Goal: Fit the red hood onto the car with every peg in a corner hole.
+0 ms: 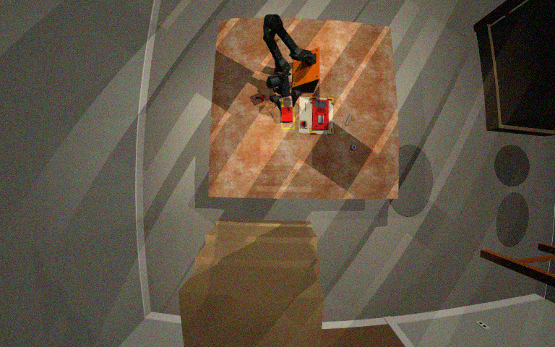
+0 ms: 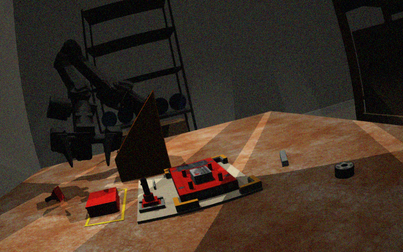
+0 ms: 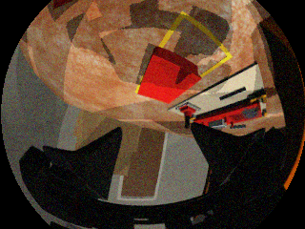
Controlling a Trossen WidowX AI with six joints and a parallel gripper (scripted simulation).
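The red hood lies 10 mm ahead of my gripper tip, 10 mm to the left of it and 80 mm below it. From my gripper tip the other things lie so: grey bar: 20 mm ahead, 420 mm to the left, 90 mm below; grey engine block: 40 mm ahead, 230 mm to the left, 70 mm below; black post: 70 mm ahead, 110 mm to the left, 60 mm below.
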